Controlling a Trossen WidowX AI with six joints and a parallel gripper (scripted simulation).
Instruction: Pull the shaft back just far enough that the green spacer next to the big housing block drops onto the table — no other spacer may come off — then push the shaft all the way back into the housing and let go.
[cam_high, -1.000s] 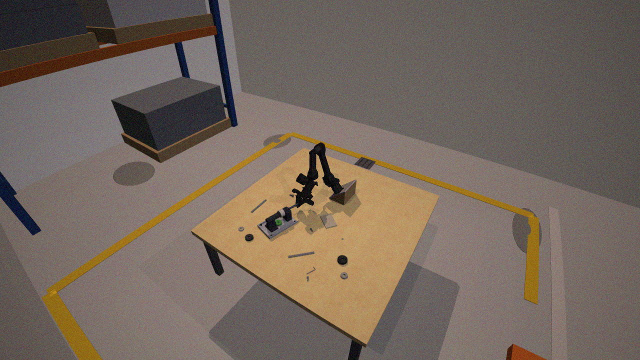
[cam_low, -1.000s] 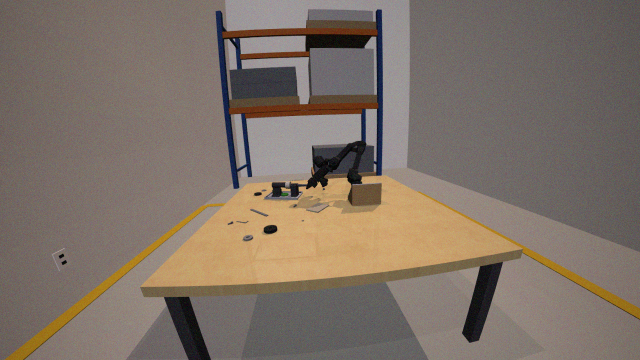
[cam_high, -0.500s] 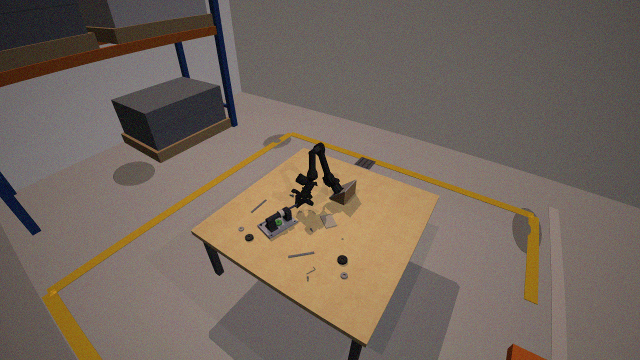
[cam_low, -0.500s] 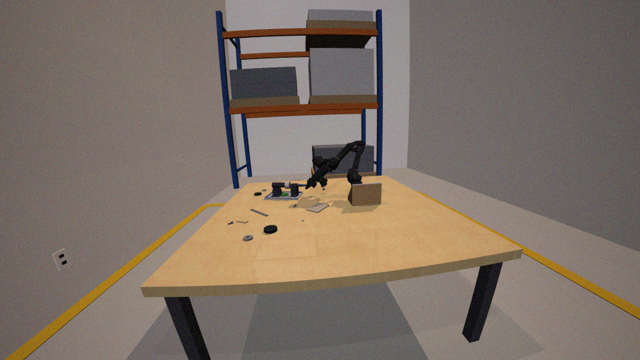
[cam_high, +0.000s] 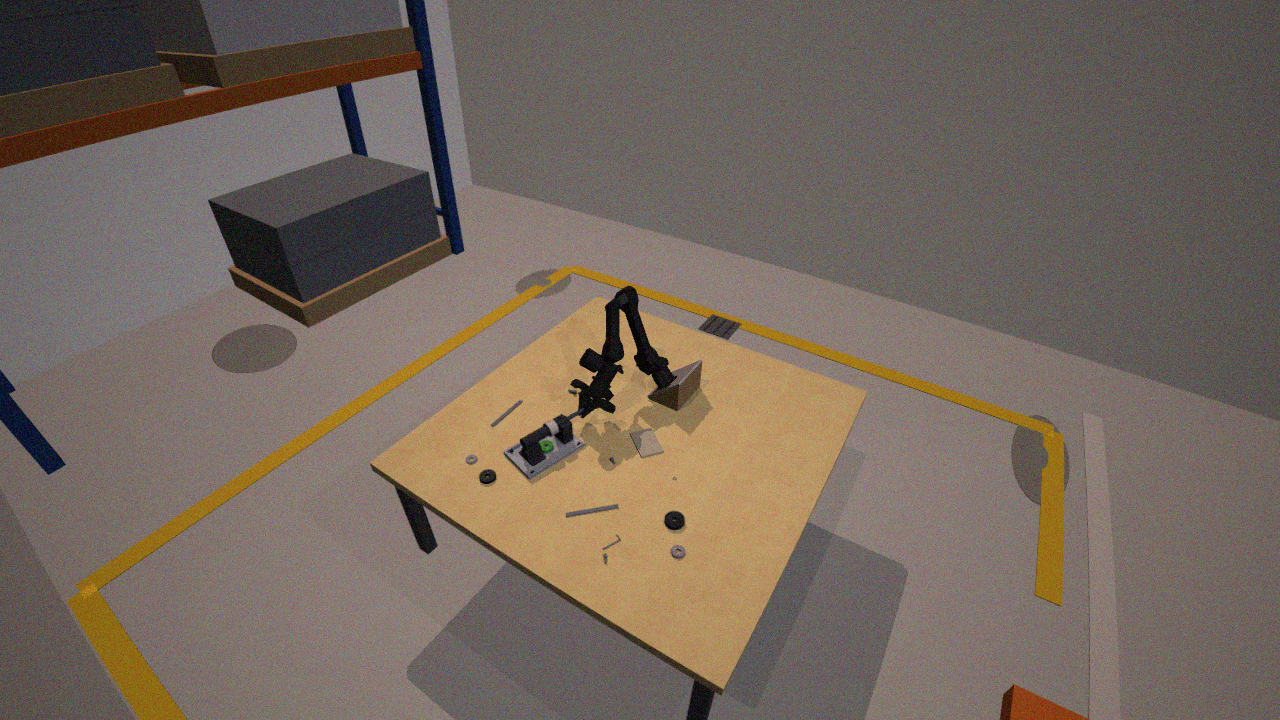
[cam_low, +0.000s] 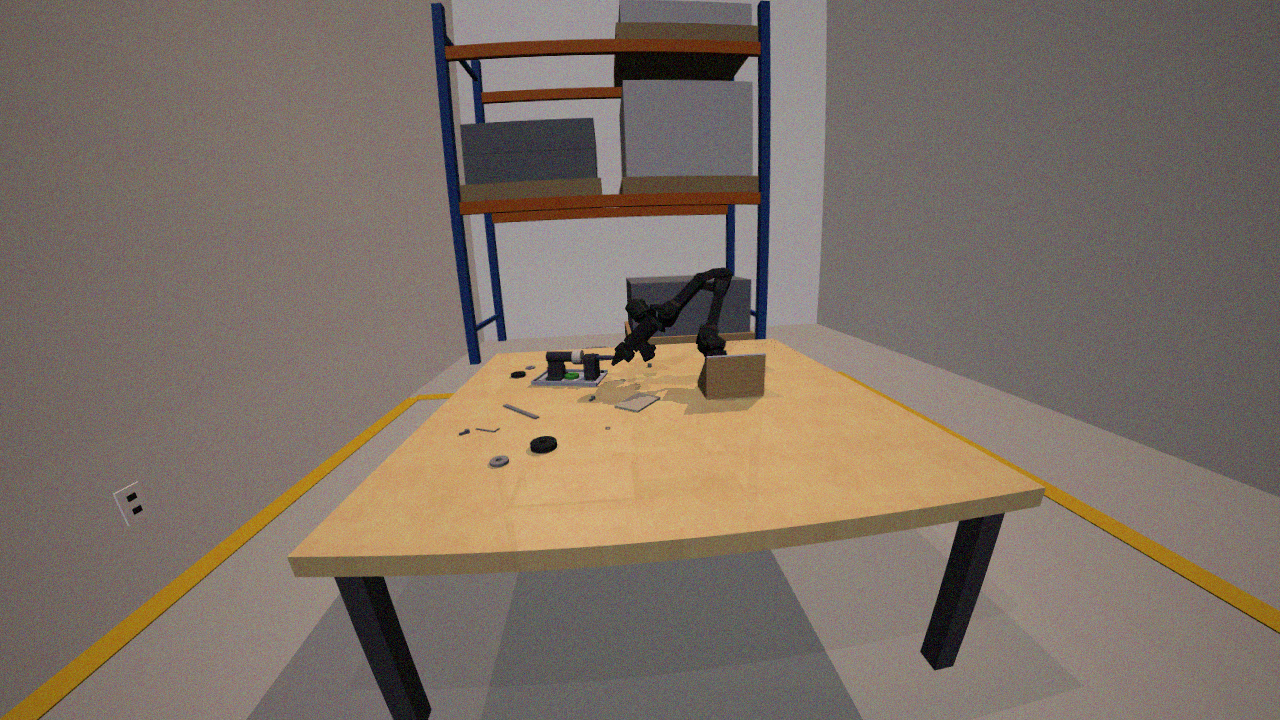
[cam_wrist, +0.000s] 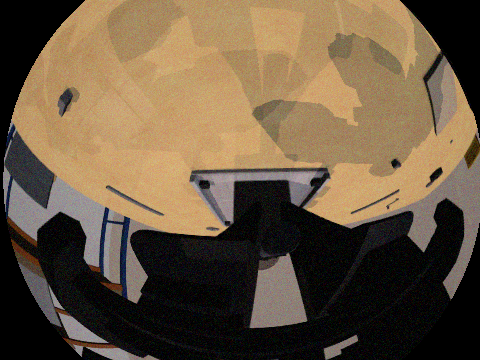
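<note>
Now: the shaft 5 cm ahead of my gripper tip, 2 cm above it and 1 cm to the right of it. Also, from my gripper tip: grey plate (22 cm to the left, 9 cm behind, 5 cm below); black disc (49 cm to the left, 13 cm ahead, 5 cm below); hex key (39 cm to the left, 29 cm ahead, 5 cm below).
</note>
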